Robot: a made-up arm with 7 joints.
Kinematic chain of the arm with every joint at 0, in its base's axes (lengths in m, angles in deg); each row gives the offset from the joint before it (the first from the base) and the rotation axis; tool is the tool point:
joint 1: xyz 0 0.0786 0 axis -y
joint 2: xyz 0 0.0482 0 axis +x
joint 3: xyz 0 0 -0.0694 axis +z
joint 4: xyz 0 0 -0.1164 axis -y
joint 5: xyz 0 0 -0.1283 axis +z
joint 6: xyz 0 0 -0.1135 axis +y
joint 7: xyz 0 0 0 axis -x
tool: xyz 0 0 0
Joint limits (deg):
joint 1: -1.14..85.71
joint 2: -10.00..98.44
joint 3: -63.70..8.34
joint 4: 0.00..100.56
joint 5: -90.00..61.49
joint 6: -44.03..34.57
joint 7: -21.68..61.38
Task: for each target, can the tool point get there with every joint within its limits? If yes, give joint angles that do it. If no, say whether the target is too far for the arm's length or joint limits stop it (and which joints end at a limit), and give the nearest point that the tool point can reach.
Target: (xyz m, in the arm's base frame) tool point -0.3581 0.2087 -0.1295
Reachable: no: joint limits stop it (at a limit: joint 1, joint 4) | nearest point -0.0073 0.3467 -0.3667 | short by 0.445 m
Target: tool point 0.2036 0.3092 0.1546
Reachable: yes | joints 66.92 80.40 -23.05 86.40 -20.47 -32.02 39.49
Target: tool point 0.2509 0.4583 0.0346
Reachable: yes | joints 73.47 55.00 0.65 25.62 -70.70 -7.16 -14.66
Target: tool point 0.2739 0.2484 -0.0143
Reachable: yes | joints 50.95 74.05 -48.08 91.88 -53.26 4.73 51.79
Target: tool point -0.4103 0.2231 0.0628
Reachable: no: joint limits stop it (at a limit: joint 1, joint 2, joint 3, joint 4) | nearest point -0.0371 0.2617 0.2386 | short by 0.414 m
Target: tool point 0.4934 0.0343 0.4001
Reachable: no: too far | nearest point 0.3267 0.0666 0.1783 | short by 0.279 m
